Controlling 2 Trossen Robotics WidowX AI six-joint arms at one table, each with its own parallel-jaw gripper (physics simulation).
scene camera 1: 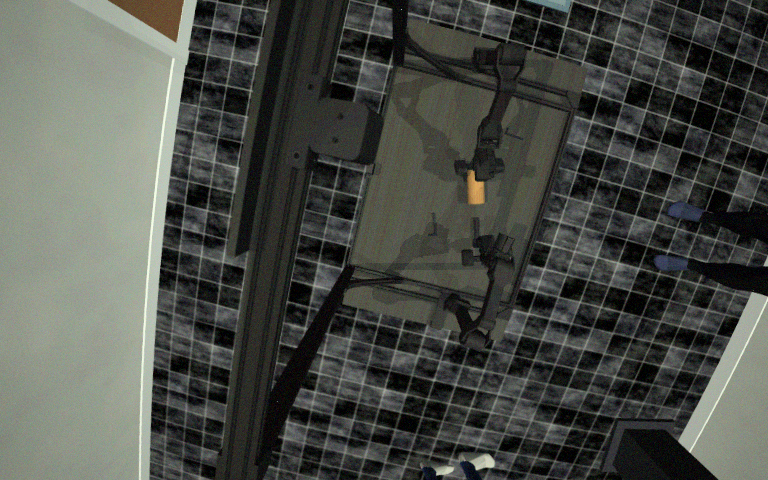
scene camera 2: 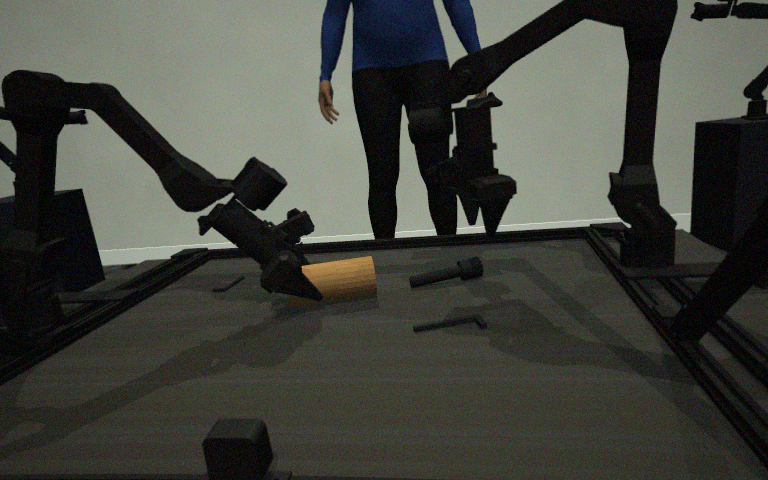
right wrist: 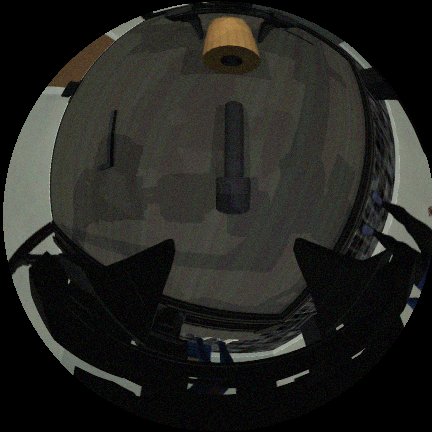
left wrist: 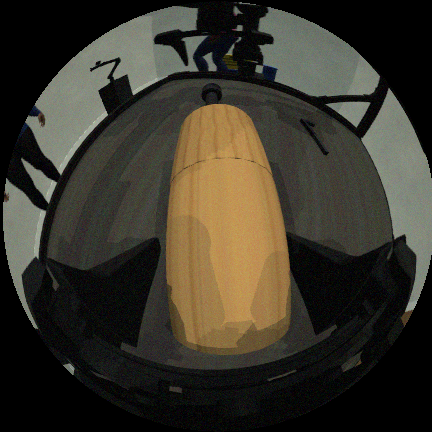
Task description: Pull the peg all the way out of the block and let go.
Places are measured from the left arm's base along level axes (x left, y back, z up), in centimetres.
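Pixels of known places: left gripper, between the fingertips: (scene camera 1: 475, 180) (scene camera 2: 321, 290) (left wrist: 220, 241); right gripper, between the fingertips: (scene camera 2: 481, 230) (right wrist: 236, 245) (left wrist: 212, 63); left arm's base, origin of its link: (scene camera 1: 479, 63) (scene camera 2: 35, 326); right arm's base, origin of its link: (scene camera 1: 452, 300) (scene camera 2: 648, 266) (right wrist: 169, 314) (left wrist: 245, 75).
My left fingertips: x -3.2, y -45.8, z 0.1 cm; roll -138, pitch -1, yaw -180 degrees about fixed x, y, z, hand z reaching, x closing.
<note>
For each thing: its top centre in the pictures, then the offset to it from my left fingertips.
- wooden block, centre of its top: (left wrist: 228, 174) (scene camera 2: 328, 262) (scene camera 1: 477, 185) dz +4.7, dx -0.2, dy -1.9 cm
- dark peg, centre of its top: (right wrist: 236, 150) (left wrist: 211, 90) (scene camera 2: 444, 261) (scene camera 1: 478, 233) dz +1.9, dx +0.4, dy -21.6 cm
- thin L-shaped key, centre of its top: (scene camera 2: 449, 324) (right wrist: 103, 139) (left wrist: 318, 134) (scene camera 1: 431, 224) dz -1.2, dx -18.4, dy -17.3 cm
- small flat bar, centre of its top: (scene camera 2: 228, 282) dz -1.4, dx +17.2, dy +18.2 cm
The wooden block (scene camera 1: 475, 191) (scene camera 2: 344, 278) (left wrist: 227, 225) (right wrist: 231, 42) lies on its side on the table, its empty hole facing the right gripper. The dark peg (scene camera 1: 475, 225) (scene camera 2: 446, 272) (right wrist: 233, 157) lies free on the table, fully out of the block, with its shaft pointing at the hole; its head shows beyond the block in the left wrist view (left wrist: 211, 92). My left gripper (scene camera 1: 477, 172) (left wrist: 220, 241) is open, its fingers standing on either side of the block's rear end. My right gripper (scene camera 1: 494, 245) (scene camera 2: 481, 223) (right wrist: 236, 245) is open and empty, raised above the table behind the peg's head.
A thin L-shaped key (scene camera 1: 433, 225) (scene camera 2: 449, 324) (left wrist: 314, 135) (right wrist: 111, 139) lies on the table beside the peg. A small flat bar (scene camera 2: 229, 283) lies at the far left. A person (scene camera 2: 401, 95) stands behind the table. A dark box (scene camera 2: 236, 448) sits at the front edge.
</note>
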